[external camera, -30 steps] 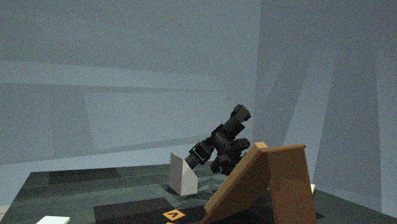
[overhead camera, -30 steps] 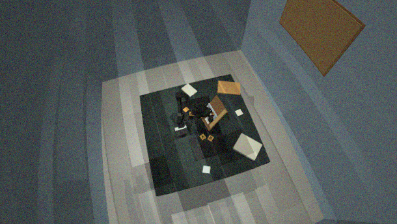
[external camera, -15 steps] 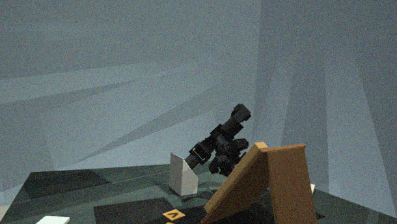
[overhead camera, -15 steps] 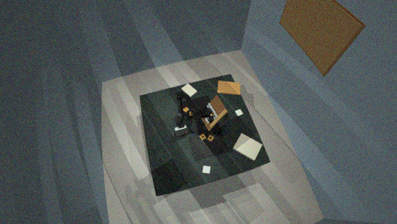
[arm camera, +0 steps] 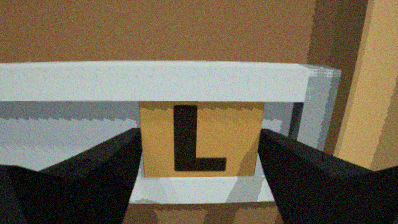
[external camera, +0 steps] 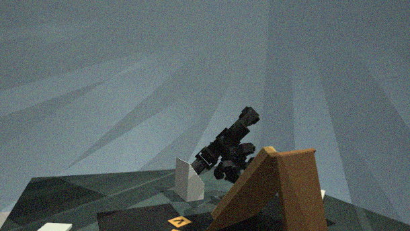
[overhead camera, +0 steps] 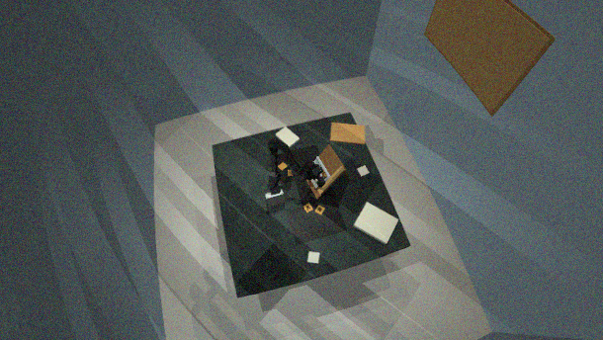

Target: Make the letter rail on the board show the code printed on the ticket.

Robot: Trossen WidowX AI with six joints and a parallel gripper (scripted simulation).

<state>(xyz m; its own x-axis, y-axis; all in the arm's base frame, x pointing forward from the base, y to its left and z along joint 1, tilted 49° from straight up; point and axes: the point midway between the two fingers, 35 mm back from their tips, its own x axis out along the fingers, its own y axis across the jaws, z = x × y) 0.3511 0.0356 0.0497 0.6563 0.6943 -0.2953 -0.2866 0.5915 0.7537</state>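
Now: gripper tip 9 cm above the white ticket, 6 cm past it and 1 cm to the left of it. From my gripper tip the other things lie so: flat orange panel 43 cm to the left, 31 cm ahead, 15 cm below; orange letter tile right at my gripper tip; yellow letter tile 18 cm to the right, 15 cm below, 15 cm behind.
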